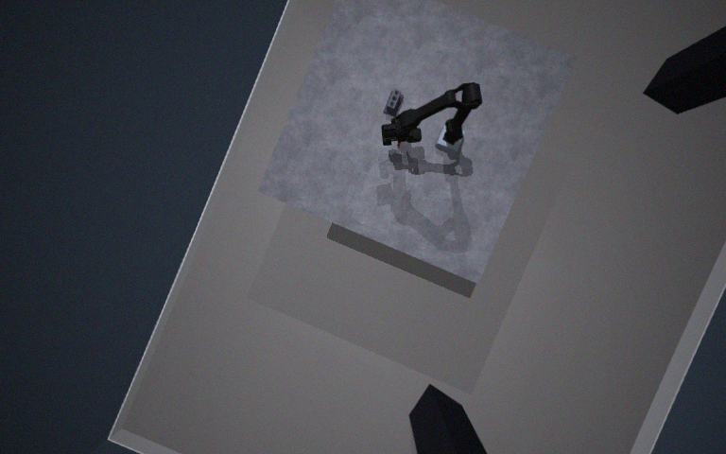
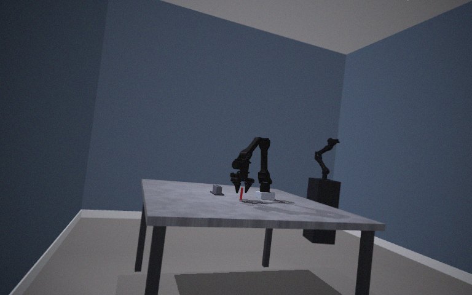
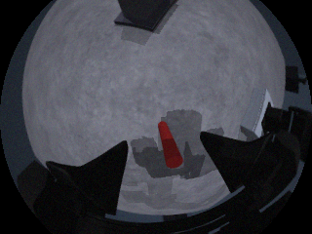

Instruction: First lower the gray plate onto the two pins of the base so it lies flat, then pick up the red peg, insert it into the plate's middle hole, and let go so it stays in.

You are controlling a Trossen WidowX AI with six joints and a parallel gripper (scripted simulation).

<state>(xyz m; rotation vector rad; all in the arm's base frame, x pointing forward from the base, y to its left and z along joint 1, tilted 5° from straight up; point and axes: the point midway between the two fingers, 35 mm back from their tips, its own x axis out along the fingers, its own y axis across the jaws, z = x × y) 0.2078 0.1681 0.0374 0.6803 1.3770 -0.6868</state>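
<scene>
Now: gripper tip right at the red peg. The rest, counted from my gripper tip: gray plate 17 cm to the right, 14 cm ahead; dark base 17 cm to the right, 14 cm ahead, 4 cm below.
</scene>
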